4 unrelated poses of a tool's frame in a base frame.
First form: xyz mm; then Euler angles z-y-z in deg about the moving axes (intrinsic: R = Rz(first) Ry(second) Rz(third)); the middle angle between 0 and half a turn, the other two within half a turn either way.
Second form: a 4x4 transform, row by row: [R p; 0 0 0 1], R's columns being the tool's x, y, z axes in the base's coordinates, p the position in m. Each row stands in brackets. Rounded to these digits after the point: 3 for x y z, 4 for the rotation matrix.
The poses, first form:
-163, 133, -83, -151.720, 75.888, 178.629
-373, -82, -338, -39.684, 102.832, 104.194
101, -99, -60, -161.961, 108.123, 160.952
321, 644, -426, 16.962, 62.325, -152.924
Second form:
[[0.2260, -0.4685, -0.8541, -0.163], [0.0944, 0.8832, -0.4595, 0.133], [0.9695, 0.0232, 0.2438, -0.083], [0, 0, 0, 1]]
[[0.6610, 0.0091, 0.7504, -0.373], [0.7113, -0.3262, -0.6226, -0.082], [0.2391, 0.9453, -0.2221, -0.338], [0, 0, 0, 1]]
[[-0.1785, -0.3892, -0.9037, 0.101], [-0.4014, 0.8673, -0.2943, -0.099], [0.8984, 0.3102, -0.3111, -0.060], [0, 0, 0, 1]]
[[-0.2628, 0.4620, 0.8471, 0.321], [-0.5560, -0.7900, 0.2584, 0.644], [0.7885, -0.4031, 0.4645, -0.426], [0, 0, 0, 1]]

